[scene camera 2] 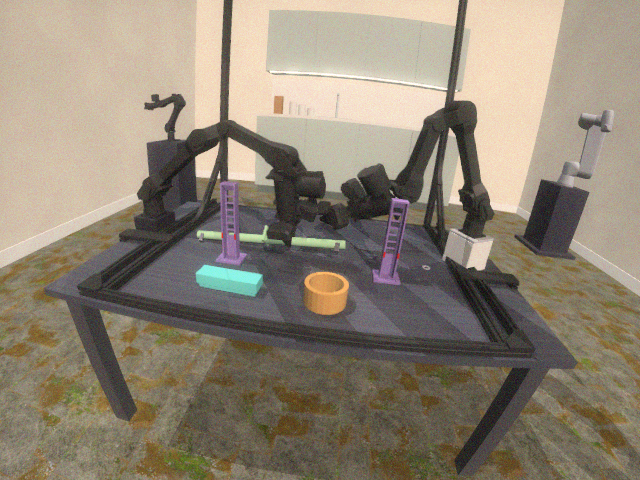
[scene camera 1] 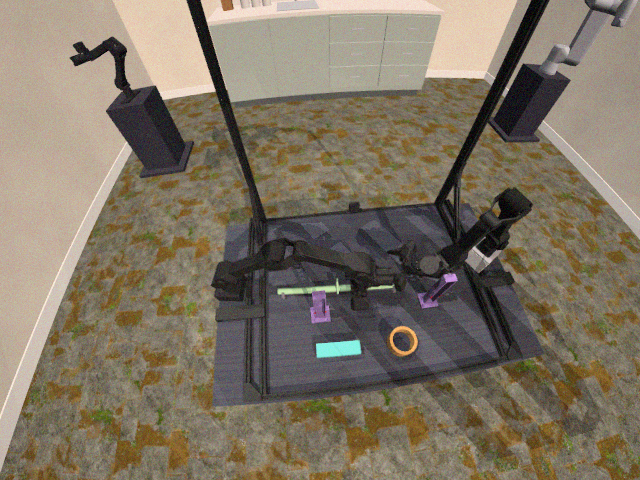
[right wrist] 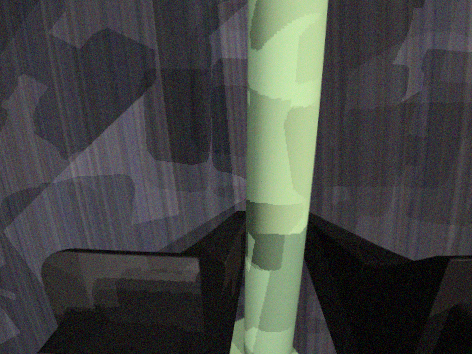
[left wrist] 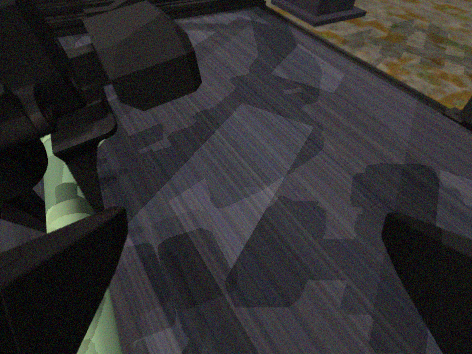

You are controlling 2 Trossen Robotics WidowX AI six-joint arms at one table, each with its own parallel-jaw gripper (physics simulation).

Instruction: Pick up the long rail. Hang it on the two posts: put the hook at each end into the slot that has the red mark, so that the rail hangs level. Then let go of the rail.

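Frame: origin at the left arm's base, x ahead, y left, z up, level; metres.
Where they show: left gripper, fingertip midpoint: (scene camera 2: 329, 215) (scene camera 1: 383, 261) (left wrist: 256, 221); right gripper, fingertip midpoint: (scene camera 2: 290, 244) (right wrist: 272, 220) (left wrist: 78, 218); left arm's base, link origin: (scene camera 2: 471, 233) (scene camera 1: 486, 248); right arm's base, link origin: (scene camera 2: 154, 214) (scene camera 1: 228, 284).
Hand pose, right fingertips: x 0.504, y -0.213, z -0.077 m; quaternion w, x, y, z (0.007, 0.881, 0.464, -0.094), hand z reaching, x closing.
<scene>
Each offset is from my right fingertips to the centre of the thing. Level surfaces: height alone.
The long pale green rail @[0.061 m ahead, 0.043 m right, 0.007 m up] (scene camera 1: 309, 290) (scene camera 2: 313, 242) (right wrist: 280, 140) lies level and low over the dark table @[0.029 m down] (scene camera 1: 461, 333) (scene camera 2: 413, 310), behind the left purple post @[0.170 m ahead, 0.006 m right, 0.078 m up] (scene camera 1: 319, 305) (scene camera 2: 230, 214). My right gripper (scene camera 1: 361, 288) (scene camera 2: 282, 232) (right wrist: 272, 220) is shut on the rail right of its middle collar. The right purple post @[0.199 m back, 0.202 m left, 0.078 m up] (scene camera 1: 442, 288) (scene camera 2: 394, 233) stands apart from the rail's near end. Both posts carry red marks low down. My left gripper (scene camera 1: 400, 254) (scene camera 2: 330, 214) (left wrist: 256, 221) is open and empty beside the rail's right end; the rail shows at the left edge of the left wrist view (left wrist: 69, 200).
A cyan block @[0.196 m ahead, 0.136 m left, 0.012 m down] (scene camera 1: 338, 349) (scene camera 2: 229, 280) lies in front of the left post. An orange ring @[0.002 m ahead, 0.251 m left, 0.004 m down] (scene camera 1: 390, 341) (scene camera 2: 326, 302) stands in front between the posts. A white box (scene camera 1: 482, 259) (scene camera 2: 468, 248) sits at the left arm's base. Black frame uprights rise at the table's back corners.
</scene>
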